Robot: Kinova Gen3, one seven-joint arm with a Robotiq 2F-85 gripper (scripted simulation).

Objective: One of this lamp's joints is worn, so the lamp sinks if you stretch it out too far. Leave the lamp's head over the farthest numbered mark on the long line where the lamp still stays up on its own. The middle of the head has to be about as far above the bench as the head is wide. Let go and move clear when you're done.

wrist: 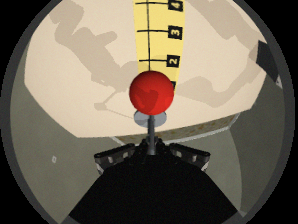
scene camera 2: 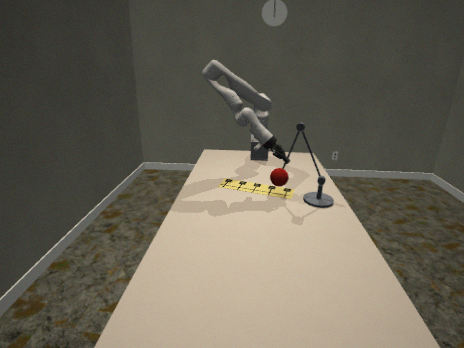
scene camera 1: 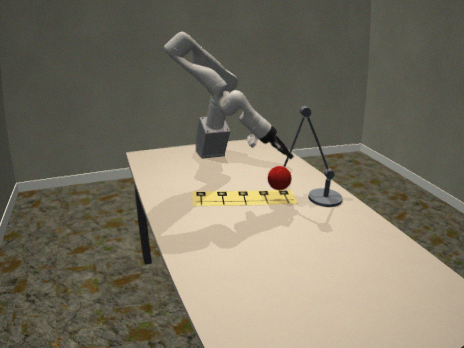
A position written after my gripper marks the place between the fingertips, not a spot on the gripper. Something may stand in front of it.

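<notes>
Visible to me are a red ball head (wrist: 151, 92) and my gripper (wrist: 151, 140).
</notes>
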